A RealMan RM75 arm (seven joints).
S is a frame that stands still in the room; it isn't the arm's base.
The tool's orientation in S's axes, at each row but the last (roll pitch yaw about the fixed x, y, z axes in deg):
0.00 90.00 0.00
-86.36 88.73 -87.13
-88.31 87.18 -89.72
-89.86 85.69 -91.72
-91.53 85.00 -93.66
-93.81 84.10 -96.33
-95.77 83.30 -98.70
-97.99 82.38 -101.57
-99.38 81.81 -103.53
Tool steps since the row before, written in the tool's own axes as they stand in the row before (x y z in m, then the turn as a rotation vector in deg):
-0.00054 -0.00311 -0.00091 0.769 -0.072 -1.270
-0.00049 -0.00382 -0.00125 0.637 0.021 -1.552
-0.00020 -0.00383 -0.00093 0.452 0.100 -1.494
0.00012 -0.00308 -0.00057 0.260 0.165 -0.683
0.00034 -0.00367 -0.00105 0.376 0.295 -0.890
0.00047 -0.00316 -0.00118 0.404 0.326 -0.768
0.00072 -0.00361 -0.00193 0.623 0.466 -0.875
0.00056 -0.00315 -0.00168 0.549 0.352 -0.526
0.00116 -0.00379 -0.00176 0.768 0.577 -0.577
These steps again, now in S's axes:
-0.00091 -0.00311 0.00054 -1.270 -0.072 -0.769
-0.00130 -0.00379 0.00057 -1.551 0.028 -0.639
-0.00102 -0.00379 0.00039 -1.491 0.114 -0.459
-0.00067 -0.00306 0.00011 -0.678 0.167 -0.272
-0.00119 -0.00364 -0.00002 -0.881 0.294 -0.398
-0.00132 -0.00314 -0.00014 -0.758 0.317 -0.430
-0.00212 -0.00356 -0.00027 -0.861 0.436 -0.663
-0.00188 -0.00308 -0.00011 -0.518 0.310 -0.581
-0.00206 -0.00377 -0.00057 -0.560 0.506 -0.828

